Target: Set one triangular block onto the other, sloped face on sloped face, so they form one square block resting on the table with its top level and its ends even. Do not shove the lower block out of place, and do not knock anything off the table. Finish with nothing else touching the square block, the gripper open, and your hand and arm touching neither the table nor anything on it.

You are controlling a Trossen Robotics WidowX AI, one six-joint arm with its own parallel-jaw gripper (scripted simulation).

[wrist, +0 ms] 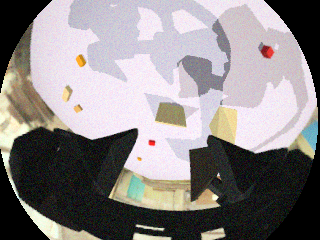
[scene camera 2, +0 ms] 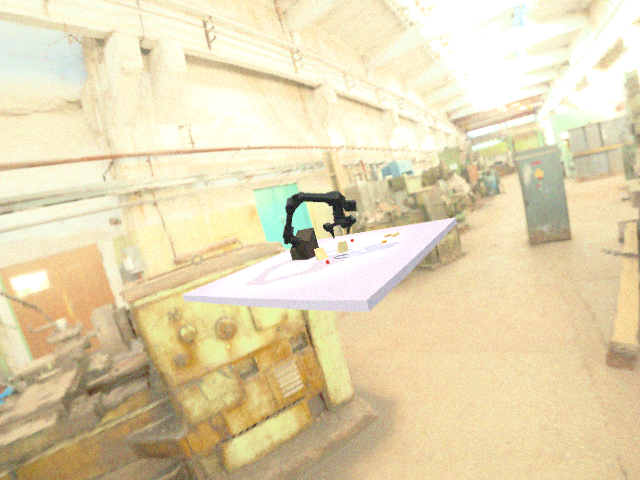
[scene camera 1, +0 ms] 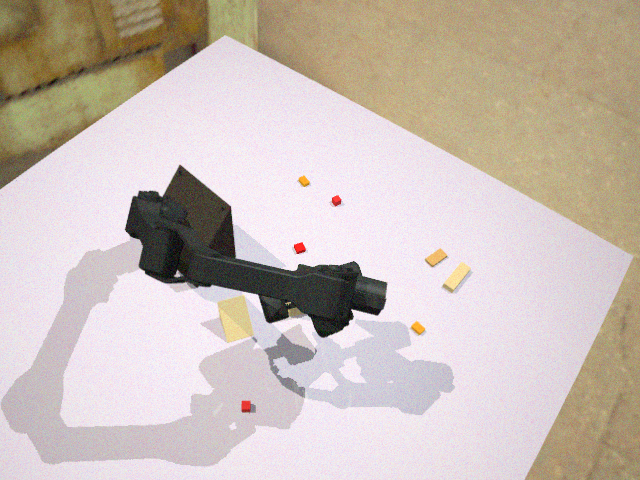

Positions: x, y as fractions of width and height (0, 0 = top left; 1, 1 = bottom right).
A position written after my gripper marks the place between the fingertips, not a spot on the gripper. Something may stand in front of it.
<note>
My gripper (scene camera 1: 0.48, 0.62) is open and holds nothing. Also in view: a triangular block (scene camera 1: 0.37, 0.66).
My gripper is seen too in the wrist view (wrist: 0.54, 0.56).
</note>
